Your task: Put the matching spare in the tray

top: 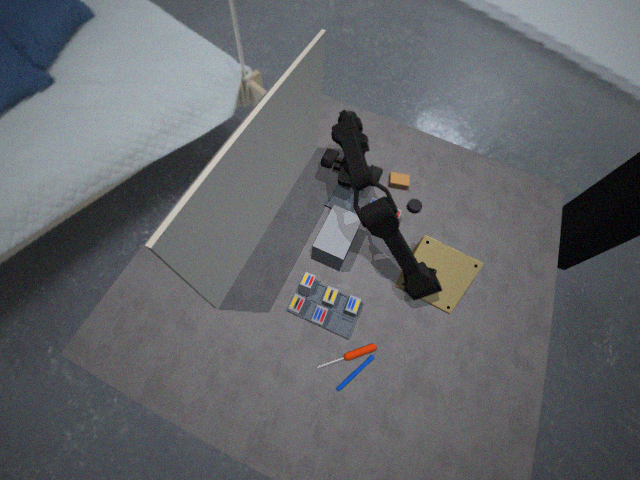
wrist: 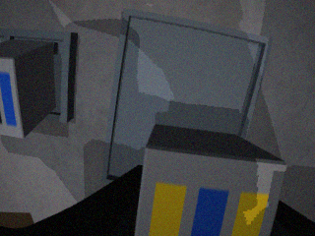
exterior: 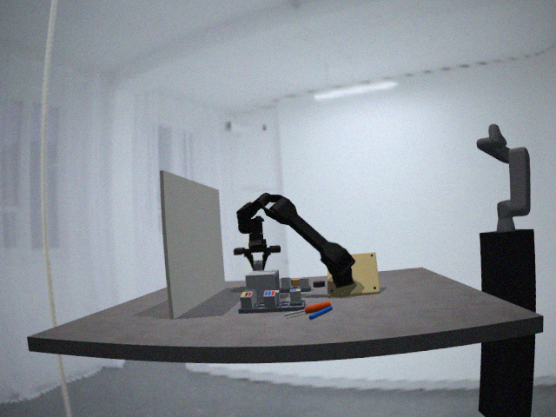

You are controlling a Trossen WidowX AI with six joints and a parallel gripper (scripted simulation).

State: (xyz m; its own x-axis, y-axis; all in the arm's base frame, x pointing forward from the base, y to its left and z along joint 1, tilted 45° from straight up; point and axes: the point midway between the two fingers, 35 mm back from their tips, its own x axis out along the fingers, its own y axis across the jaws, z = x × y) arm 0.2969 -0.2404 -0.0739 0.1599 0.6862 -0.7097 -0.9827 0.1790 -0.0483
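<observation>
Right now the flat dark grey tray is 8 cm below my gripper tip. Round my gripper tip: tall grey panel 21 cm ahead, 16 cm to the left, 14 cm above; then mounted unit 2 cm behind, 20 cm to the left, 4 cm below; then black puck 25 cm behind, 5 cm to the right, 8 cm below.
</observation>
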